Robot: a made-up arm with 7 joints. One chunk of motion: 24 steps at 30 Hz.
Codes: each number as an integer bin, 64 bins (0 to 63) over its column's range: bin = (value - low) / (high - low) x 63, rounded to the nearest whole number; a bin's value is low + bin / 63 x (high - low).
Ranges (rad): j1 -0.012..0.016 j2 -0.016..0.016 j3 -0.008..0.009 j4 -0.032..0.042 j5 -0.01..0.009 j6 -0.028..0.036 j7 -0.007..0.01
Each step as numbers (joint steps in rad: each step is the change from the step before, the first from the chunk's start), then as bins.
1 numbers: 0.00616 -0.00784 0.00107 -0.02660 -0.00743 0.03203 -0.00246
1 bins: 41 16 34 5 9 59 17
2 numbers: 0.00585 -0.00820 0.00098 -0.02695 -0.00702 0.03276 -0.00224
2 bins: 40 15 33 4 10 60 18
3 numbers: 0.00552 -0.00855 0.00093 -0.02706 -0.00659 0.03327 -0.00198
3 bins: 39 15 33 4 11 60 19
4 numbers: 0.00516 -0.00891 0.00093 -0.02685 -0.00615 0.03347 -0.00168
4 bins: 39 14 33 4 13 61 20
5 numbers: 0.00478 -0.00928 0.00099 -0.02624 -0.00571 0.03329 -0.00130
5 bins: 38 13 33 5 14 60 21
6 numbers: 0.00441 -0.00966 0.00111 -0.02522 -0.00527 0.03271 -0.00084
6 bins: 37 12 34 6 16 60 23
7 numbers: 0.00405 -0.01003 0.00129 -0.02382 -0.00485 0.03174 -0.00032
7 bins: 36 12 34 7 17 59 25
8 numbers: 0.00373 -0.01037 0.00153 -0.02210 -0.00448 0.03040 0.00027
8 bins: 35 11 35 8 18 57 27
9 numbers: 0.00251 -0.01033 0.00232 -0.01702 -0.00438 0.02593 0.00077
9 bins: 33 11 38 13 19 53 29
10 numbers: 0.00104 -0.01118 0.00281 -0.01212 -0.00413 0.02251 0.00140
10 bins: 29 9 40 17 19 50 31
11 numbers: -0.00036 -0.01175 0.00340 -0.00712 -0.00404 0.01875 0.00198
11 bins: 26 8 42 21 20 46 33
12 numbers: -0.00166 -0.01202 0.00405 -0.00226 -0.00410 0.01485 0.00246
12 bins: 23 8 45 25 20 42 35
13 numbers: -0.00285 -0.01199 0.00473 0.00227 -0.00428 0.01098 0.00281
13 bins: 21 8 47 29 19 38 36
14 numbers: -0.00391 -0.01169 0.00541 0.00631 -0.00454 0.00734 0.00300
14 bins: 18 8 50 33 18 35 37
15 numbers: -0.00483 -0.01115 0.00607 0.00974 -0.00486 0.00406 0.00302
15 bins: 16 10 52 36 17 32 37
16 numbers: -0.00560 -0.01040 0.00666 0.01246 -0.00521 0.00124 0.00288
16 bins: 14 11 54 38 16 29 37
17 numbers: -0.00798 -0.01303 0.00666 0.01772 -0.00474 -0.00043 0.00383
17 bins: 9 6 54 42 17 27 40
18 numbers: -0.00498 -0.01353 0.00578 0.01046 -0.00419 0.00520 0.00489
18 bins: 16 5 51 36 19 33 44
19 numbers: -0.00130 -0.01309 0.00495 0.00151 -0.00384 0.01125 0.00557
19 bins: 24 6 48 29 20 39 47
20 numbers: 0.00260 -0.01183 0.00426 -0.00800 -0.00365 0.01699 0.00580
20 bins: 33 8 45 20 21 44 47
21 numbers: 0.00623 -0.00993 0.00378 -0.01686 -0.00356 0.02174 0.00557
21 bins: 41 12 44 13 21 49 47
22 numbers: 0.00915 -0.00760 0.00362 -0.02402 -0.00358 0.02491 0.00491
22 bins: 48 17 43 7 21 52 44
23 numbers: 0.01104 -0.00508 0.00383 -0.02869 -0.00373 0.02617 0.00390
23 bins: 52 21 44 3 21 53 40
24 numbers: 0.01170 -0.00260 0.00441 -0.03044 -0.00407 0.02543 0.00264
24 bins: 53 26 46 1 20 53 36
